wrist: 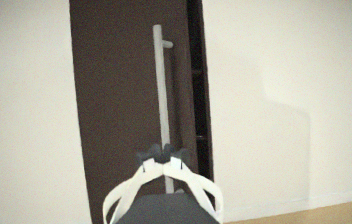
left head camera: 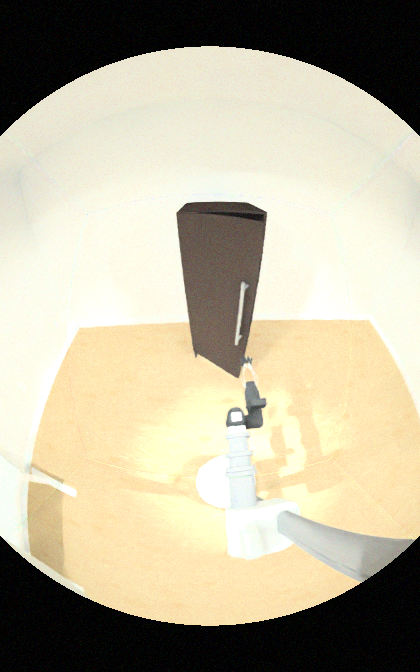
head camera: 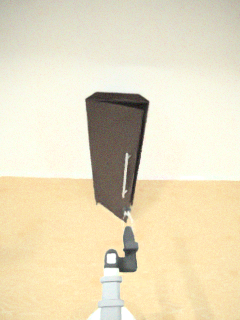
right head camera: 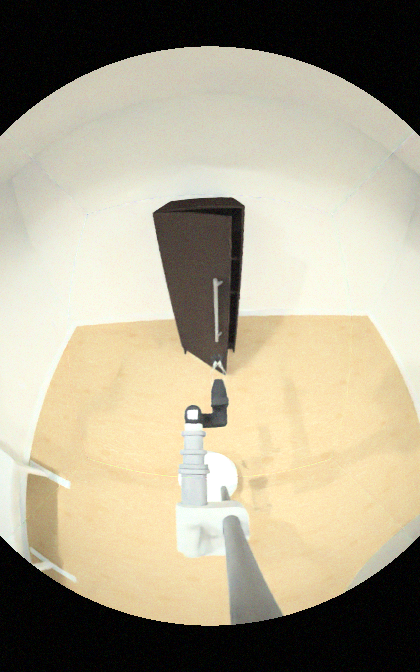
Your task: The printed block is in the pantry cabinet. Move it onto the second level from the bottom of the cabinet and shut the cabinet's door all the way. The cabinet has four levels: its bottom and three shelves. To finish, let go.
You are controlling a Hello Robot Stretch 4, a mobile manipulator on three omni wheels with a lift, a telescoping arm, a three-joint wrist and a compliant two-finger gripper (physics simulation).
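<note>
The dark brown pantry cabinet stands against the back wall. Its door is hinged at the left and stands ajar, with a dark gap along its right edge. The pale bar handle is upright near that edge. My gripper is shut, its fingertips together in front of the door. In the wrist view the handle passes behind them; contact cannot be told. The printed block does not show.
Shelf edges show in the gap. The pale back wall rises behind the cabinet, and wooden floor lies in front. White bars show at the lower left in both side head views.
</note>
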